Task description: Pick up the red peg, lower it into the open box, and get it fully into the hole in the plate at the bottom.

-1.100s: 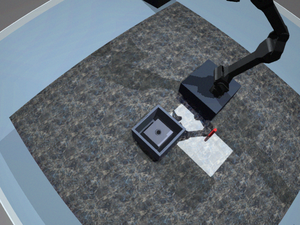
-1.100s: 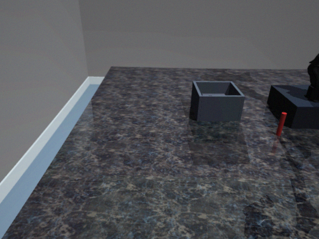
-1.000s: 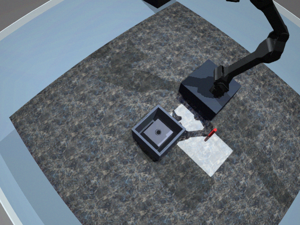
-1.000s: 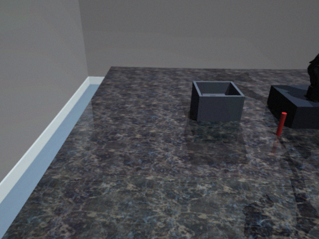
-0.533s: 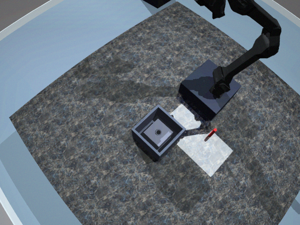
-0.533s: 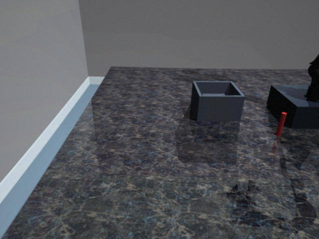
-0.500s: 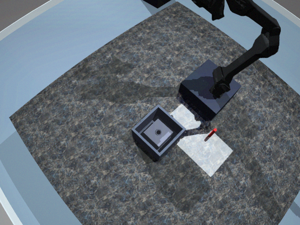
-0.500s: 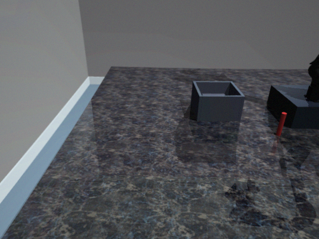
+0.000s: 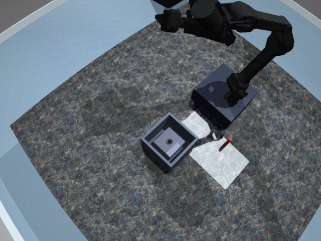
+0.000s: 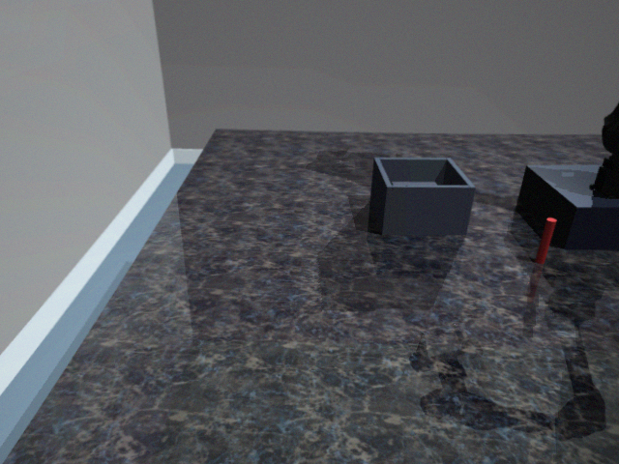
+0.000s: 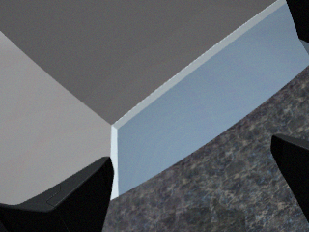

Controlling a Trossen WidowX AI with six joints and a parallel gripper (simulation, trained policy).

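Now: gripper tip 410 mm above the red peg and 380 mm to the right of it. Round my gripper tip: dark box (420 mm below, 200 mm to the left, 170 mm ahead); then light grey plate (400 mm below, 200 mm to the left, 170 mm ahead).
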